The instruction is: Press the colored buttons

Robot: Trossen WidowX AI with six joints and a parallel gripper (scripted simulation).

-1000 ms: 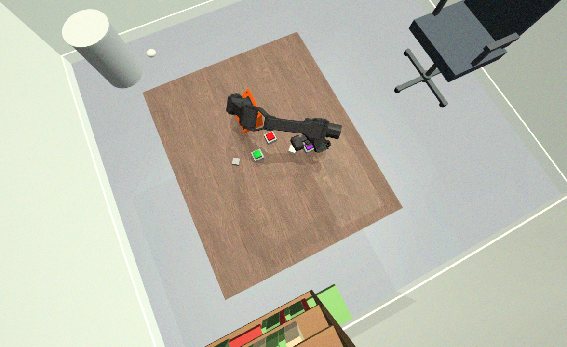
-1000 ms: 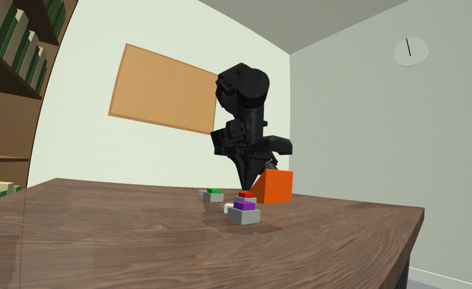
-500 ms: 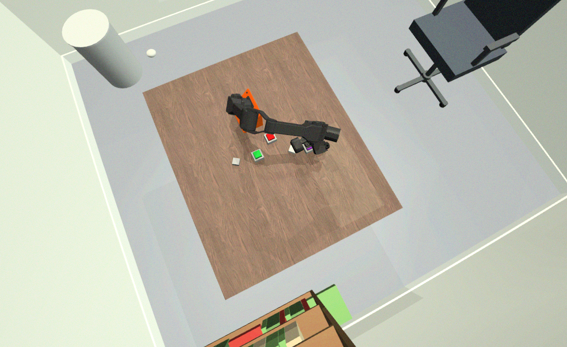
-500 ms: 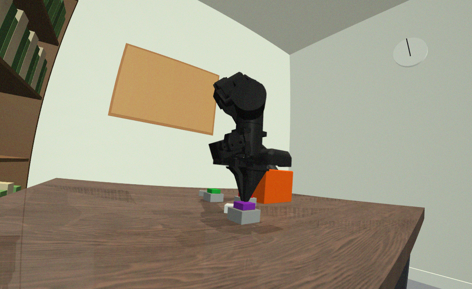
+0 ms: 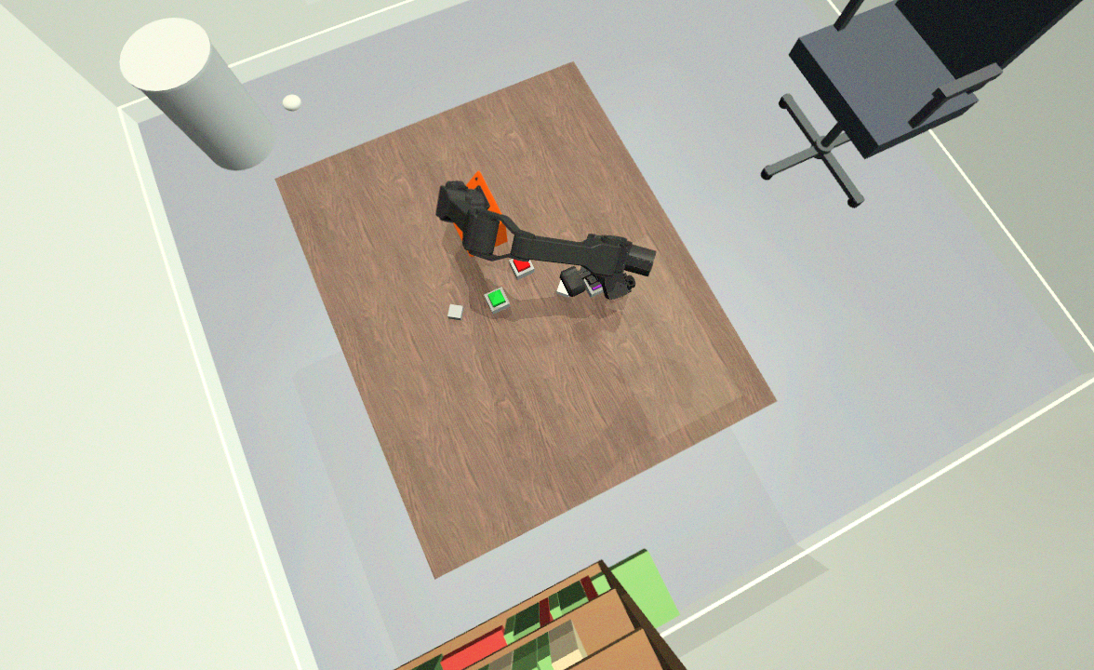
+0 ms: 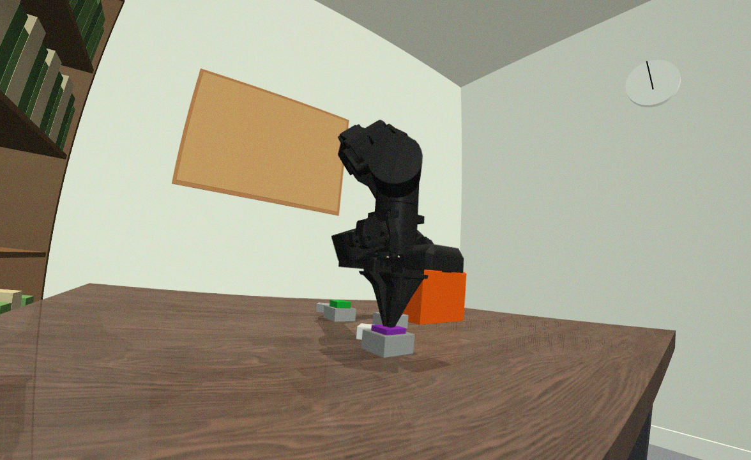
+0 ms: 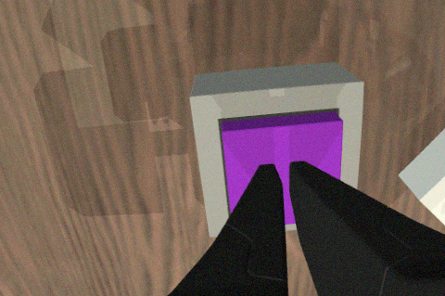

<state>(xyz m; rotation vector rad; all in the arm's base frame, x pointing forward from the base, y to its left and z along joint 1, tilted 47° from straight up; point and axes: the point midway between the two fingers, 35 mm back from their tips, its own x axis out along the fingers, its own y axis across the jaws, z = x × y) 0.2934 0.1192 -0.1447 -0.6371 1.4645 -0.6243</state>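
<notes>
Right now the purple button is 1 cm below my gripper tip. From my gripper tip the other things lie so: red button 12 cm behind, 15 cm to the right; then green button 7 cm behind, 24 cm to the right; then white block 2 cm behind, 8 cm to the right, 2 cm below.
</notes>
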